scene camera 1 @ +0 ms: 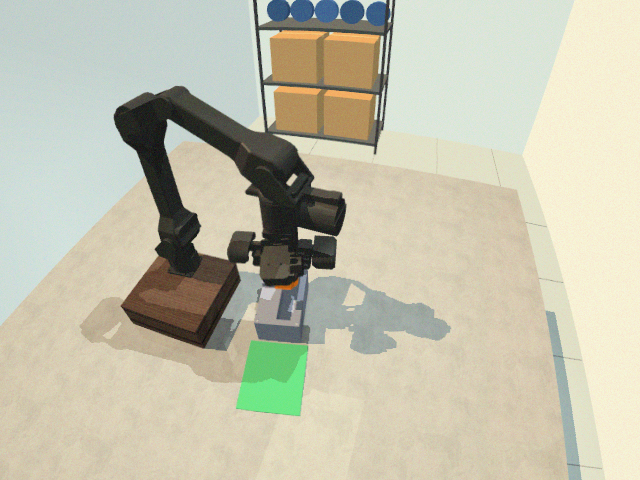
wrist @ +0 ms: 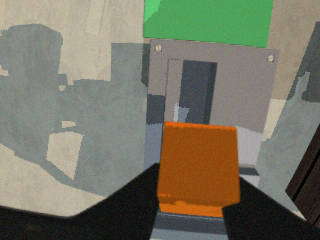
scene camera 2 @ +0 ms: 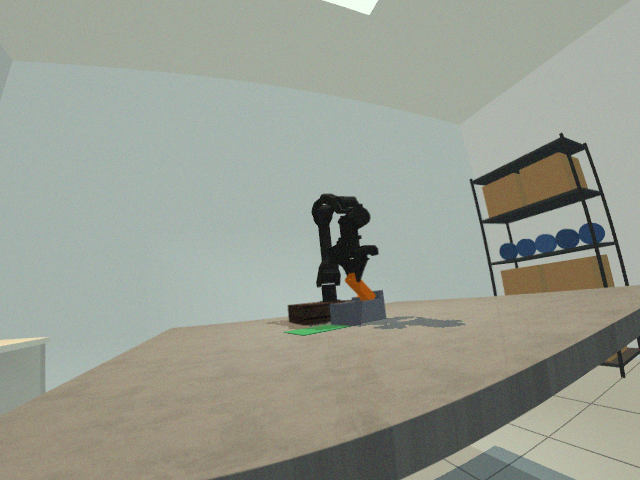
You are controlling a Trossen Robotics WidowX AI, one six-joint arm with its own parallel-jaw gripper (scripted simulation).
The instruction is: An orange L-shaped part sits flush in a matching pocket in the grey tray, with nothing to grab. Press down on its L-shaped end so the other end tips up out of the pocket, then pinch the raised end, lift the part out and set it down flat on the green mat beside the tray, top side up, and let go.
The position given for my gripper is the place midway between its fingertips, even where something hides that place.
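My gripper (scene camera 1: 285,279) is carrying a part: an orange L-shaped part (wrist: 199,169).
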